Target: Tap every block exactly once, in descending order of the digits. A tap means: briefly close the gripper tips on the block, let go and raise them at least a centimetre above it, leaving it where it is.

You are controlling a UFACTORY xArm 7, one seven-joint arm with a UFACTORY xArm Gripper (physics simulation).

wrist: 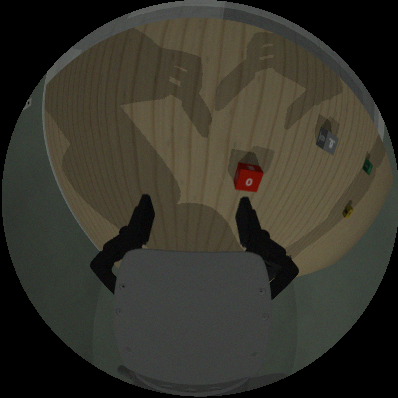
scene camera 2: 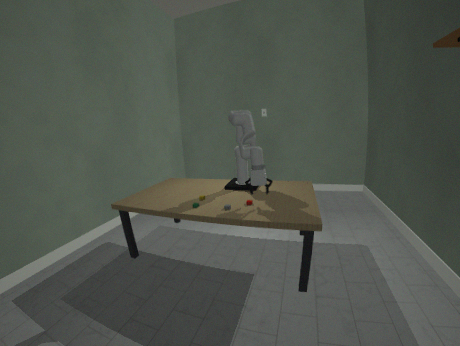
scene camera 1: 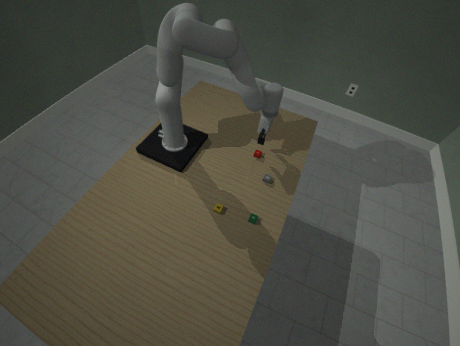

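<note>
My gripper (scene camera 1: 262, 142) (scene camera 2: 259, 192) (wrist: 194, 205) is open and empty, above the table near the red block. The red block (scene camera 1: 258, 154) (scene camera 2: 249, 202) (wrist: 249, 177) shows a 0 and lies just beyond the right fingertip in the wrist view, outside the gap between the fingers. The grey block (scene camera 1: 268, 178) (scene camera 2: 227, 207) (wrist: 327, 141) lies to the right of it in the wrist view; its digit is hard to read. The green block (scene camera 1: 253, 218) (scene camera 2: 196, 205) (wrist: 367, 166) and the yellow block (scene camera 1: 218, 208) (scene camera 2: 202, 198) (wrist: 348, 211) lie farther off; their digits are too small to read.
The blocks lie on the wooden table (scene camera 1: 150, 240) (scene camera 2: 160, 192) (wrist: 215, 150). The arm stands on a black base plate (scene camera 1: 187, 162) (scene camera 2: 231, 186) at the table's far side in the second scene view. Shadows of the arm and gripper fall across the table top.
</note>
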